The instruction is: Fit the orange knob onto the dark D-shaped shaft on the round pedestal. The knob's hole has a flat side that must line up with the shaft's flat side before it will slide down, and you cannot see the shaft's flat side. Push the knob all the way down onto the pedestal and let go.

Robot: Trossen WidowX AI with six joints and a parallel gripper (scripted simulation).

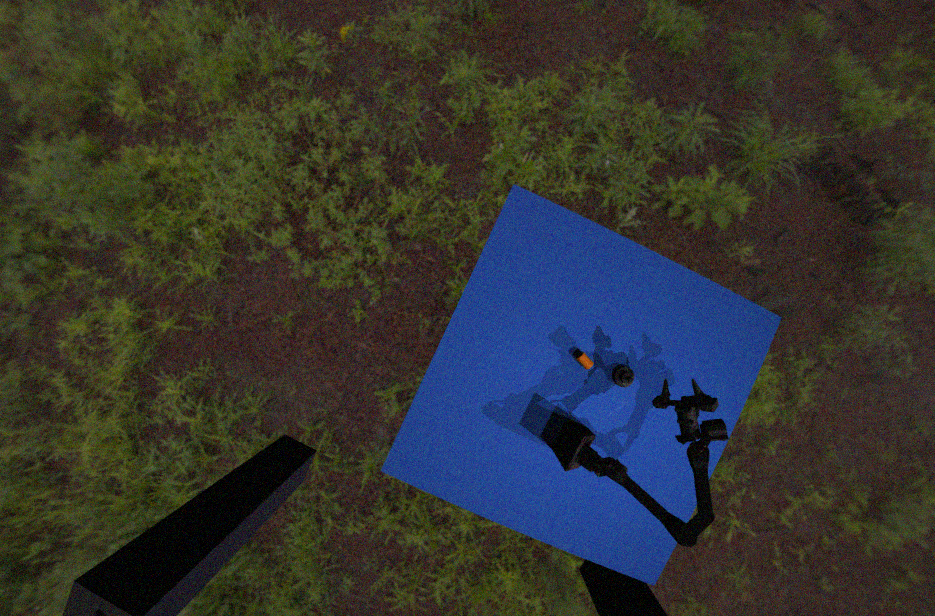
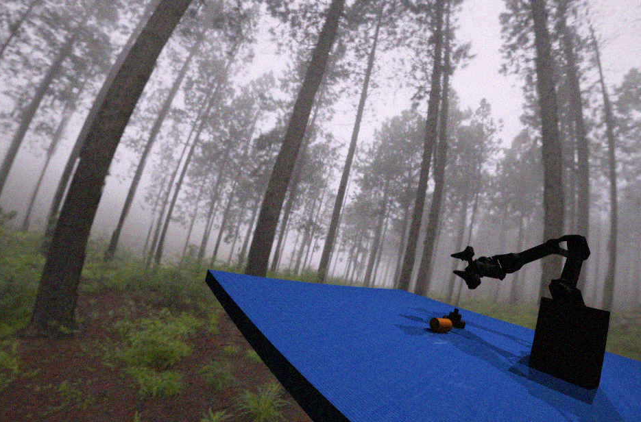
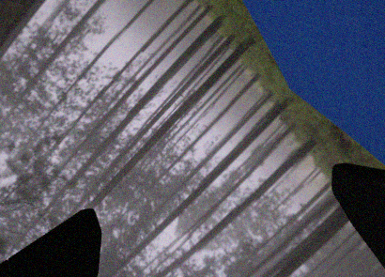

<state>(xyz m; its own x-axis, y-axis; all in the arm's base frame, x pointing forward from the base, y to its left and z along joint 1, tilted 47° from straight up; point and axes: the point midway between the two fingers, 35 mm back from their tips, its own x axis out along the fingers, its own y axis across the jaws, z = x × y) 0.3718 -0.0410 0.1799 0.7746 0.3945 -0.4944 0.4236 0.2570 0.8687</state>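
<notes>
Right now the orange knob is 230 mm to the left of my gripper tip, 210 mm below it and 80 mm behind it. The rest, counted from my gripper tip: dark round pedestal 200 mm below, 70 mm behind, 50 mm to the left.
</notes>
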